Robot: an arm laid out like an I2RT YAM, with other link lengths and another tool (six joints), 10 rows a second.
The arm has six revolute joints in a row. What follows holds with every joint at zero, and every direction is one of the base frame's. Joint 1 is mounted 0.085 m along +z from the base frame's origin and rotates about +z. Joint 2 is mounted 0.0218 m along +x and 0.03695 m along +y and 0.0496 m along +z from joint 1 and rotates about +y. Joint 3 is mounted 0.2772 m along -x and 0.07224 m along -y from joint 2 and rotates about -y. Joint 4 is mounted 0.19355 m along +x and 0.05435 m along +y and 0.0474 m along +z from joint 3 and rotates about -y. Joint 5 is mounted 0.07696 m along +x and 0.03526 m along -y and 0.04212 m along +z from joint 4 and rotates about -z. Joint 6 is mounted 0.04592 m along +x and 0.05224 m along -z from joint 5 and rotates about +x. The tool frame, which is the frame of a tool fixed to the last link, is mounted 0.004 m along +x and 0.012 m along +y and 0.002 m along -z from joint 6; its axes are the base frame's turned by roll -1.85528, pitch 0.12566 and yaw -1.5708 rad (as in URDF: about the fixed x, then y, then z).
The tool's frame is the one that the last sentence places.
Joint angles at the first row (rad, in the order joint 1, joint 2, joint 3, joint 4, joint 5, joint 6):
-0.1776 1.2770 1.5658 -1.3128 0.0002 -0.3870
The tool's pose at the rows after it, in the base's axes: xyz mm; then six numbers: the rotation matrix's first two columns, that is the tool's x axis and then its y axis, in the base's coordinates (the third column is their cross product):
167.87 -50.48 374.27 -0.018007 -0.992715 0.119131 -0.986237 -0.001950 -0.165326
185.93 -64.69 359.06 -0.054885 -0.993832 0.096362 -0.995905 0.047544 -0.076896
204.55 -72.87 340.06 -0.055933 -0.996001 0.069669 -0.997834 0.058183 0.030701
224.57 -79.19 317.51 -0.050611 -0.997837 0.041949 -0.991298 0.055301 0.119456
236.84 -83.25 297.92 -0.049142 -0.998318 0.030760 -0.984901 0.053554 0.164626
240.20 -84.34 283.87 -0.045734 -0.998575 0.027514 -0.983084 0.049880 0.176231
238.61 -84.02 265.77 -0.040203 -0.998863 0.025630 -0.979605 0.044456 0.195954
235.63 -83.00 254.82 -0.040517 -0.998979 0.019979 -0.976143 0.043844 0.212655
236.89 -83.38 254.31 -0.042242 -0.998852 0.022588 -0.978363 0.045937 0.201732
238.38 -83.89 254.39 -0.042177 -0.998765 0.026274 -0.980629 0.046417 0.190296
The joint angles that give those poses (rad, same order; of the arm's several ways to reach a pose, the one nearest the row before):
-0.2585 1.3304 1.5658 -1.3399 0.0002 -0.3935
-0.3050 1.4231 1.5658 -1.3396 -0.0002 -0.3931
-0.3149 1.5234 1.5650 -1.3495 0.0010 -0.3935
-0.3149 1.6241 1.5551 -1.3319 -0.0029 -0.3931
-0.3149 1.6844 1.5238 -1.2873 -0.0017 -0.3931
-0.3149 1.7008 1.4723 -1.2316 -0.0021 -0.3962
-0.3149 1.7065 1.3880 -1.1614 0.0010 -0.4015
-0.3149 1.7077 1.3335 -1.1237 0.0002 -0.4007
-0.3149 1.7073 1.3308 -1.1099 -0.0002 -0.3992
-0.3149 1.7073 1.3315 -1.0984 0.0002 -0.3996

